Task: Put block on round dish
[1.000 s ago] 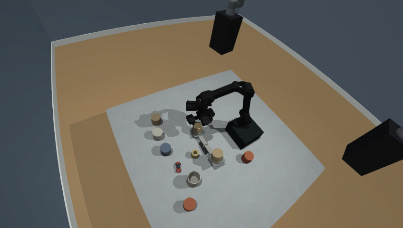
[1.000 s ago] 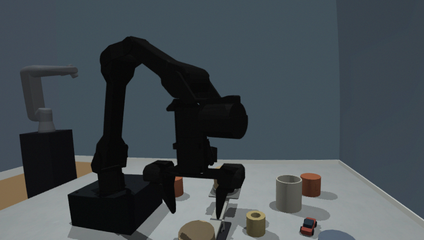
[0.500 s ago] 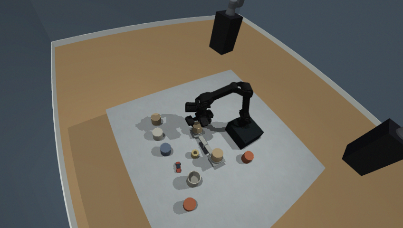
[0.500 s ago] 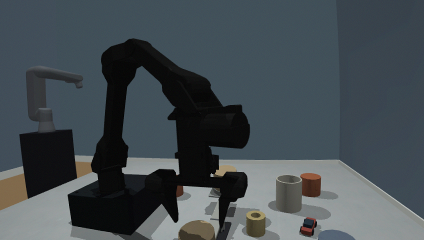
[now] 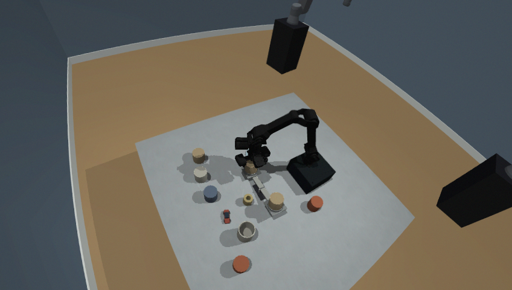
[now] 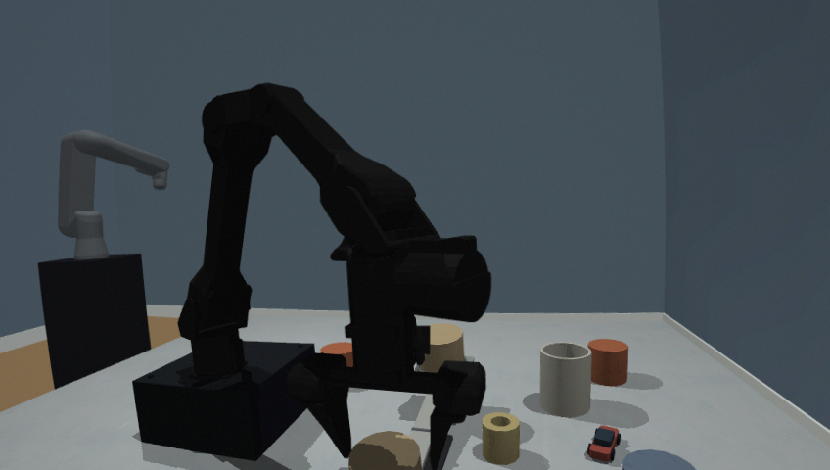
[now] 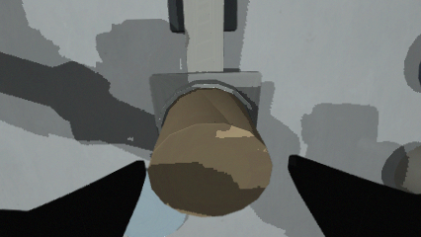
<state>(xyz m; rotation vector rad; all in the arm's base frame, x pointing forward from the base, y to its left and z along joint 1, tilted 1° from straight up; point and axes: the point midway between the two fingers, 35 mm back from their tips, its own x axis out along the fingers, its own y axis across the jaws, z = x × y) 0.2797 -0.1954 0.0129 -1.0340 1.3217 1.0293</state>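
The grey block lies 1 cm to the left of my gripper tip and 4 cm below it. Also, from my gripper tip: balance beam 3 cm ahead, 14 cm to the left, 4 cm below; then pale blue round dish 10 cm behind, 8 cm to the right, 8 cm below; then small grey balance 3 cm ahead, 13 cm to the left, 6 cm below.
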